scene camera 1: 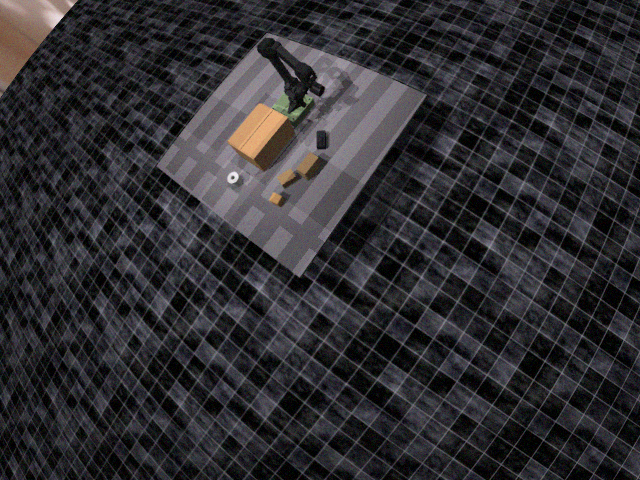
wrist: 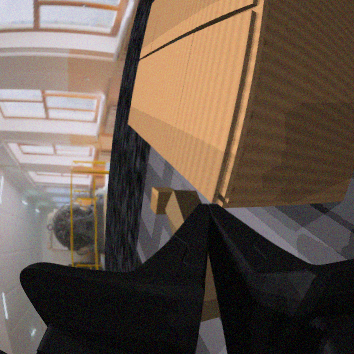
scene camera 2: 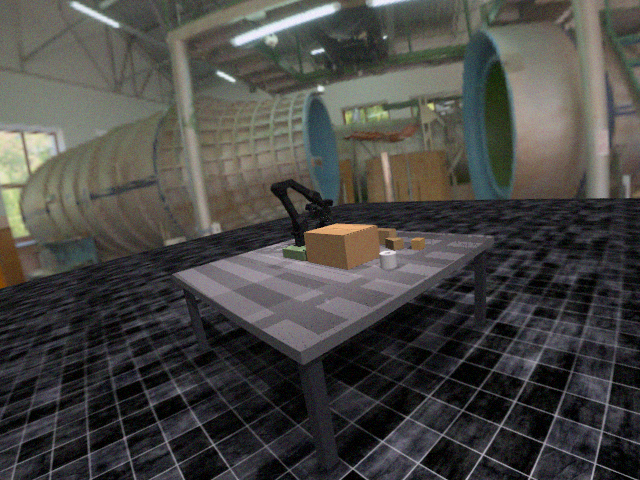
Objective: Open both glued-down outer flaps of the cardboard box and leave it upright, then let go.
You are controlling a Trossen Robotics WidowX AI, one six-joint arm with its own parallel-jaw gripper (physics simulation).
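Frame: origin at the arm's base, x down, y back, z left, level; millimetres.
Seen in the pictures: gripper, fingertip midpoint: (scene camera 1: 288, 113) (wrist: 206, 212) (scene camera 2: 333, 221); arm's base at its link origin: (scene camera 2: 301, 244).
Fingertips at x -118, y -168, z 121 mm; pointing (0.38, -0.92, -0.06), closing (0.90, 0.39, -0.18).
Observation:
Offsets run from my fingertips to a thing's top centre. Level surfaces: height alone.
The tan cardboard box {dx +14, dy -163, dz -106 mm} (scene camera 1: 263, 134) (scene camera 2: 342, 248) (wrist: 305, 100) stands upright on the table. Its two outer top flaps lie nearly flat and closed, with a thin dark seam between them in the wrist view. A narrow slit runs along the top edge beside the shaded side. My gripper (scene camera 1: 292, 110) (scene camera 2: 325, 223) (wrist: 206, 212) is shut and empty. In the wrist view its tips appear close to an upper corner of the box, past the end of one flap. Whether they touch the box cannot be told. Part of the fingers is hidden by the box in scene camera 2.
A green block (scene camera 1: 302, 114) (scene camera 2: 294, 252) lies beside the box near the arm. A white roll {dx +109, dy -451, dz -103 mm} (scene camera 1: 229, 178) (scene camera 2: 387, 260) stands on the table {dx +170 mm} (scene camera 1: 281, 240) (scene camera 2: 305, 341). Several smaller things lie past the box: brown cartons {dx +90, dy -157, dz +232 mm} (scene camera 1: 308, 165) {dx +120, dy -407, dz +193 mm} (scene camera 1: 276, 198) (scene camera 2: 418, 243) and a black block {dx +136, dy +23, dz +177 mm} (scene camera 1: 321, 139).

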